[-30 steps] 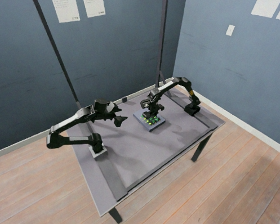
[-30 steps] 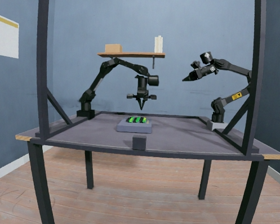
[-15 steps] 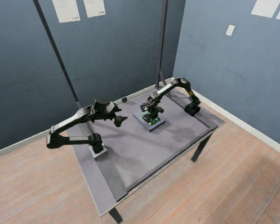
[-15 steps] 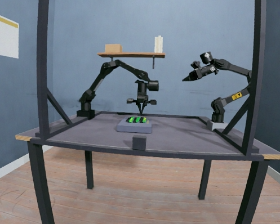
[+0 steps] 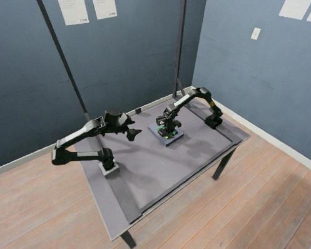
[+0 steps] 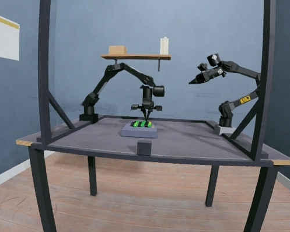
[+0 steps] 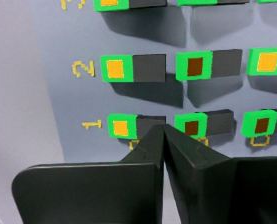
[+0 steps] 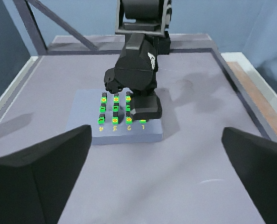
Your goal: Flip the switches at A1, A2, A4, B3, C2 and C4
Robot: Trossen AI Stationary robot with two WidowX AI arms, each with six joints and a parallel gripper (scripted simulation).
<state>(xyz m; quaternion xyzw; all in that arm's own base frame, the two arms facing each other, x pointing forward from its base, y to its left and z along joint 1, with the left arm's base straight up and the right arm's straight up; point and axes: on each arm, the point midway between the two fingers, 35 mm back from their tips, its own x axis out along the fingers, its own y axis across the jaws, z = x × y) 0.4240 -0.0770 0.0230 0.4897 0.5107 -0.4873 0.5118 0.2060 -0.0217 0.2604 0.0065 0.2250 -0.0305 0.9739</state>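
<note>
Now: left hand 1 cm to the left of the switch A1 and 4 cm above it. The rest, counted from my left hand: switch B2 (4 cm behind, 2 cm to the left, 4 cm below); then switch B1 (3 cm to the left, 4 cm below); then switch A2 (3 cm behind, 2 cm to the right, 4 cm below).
</note>
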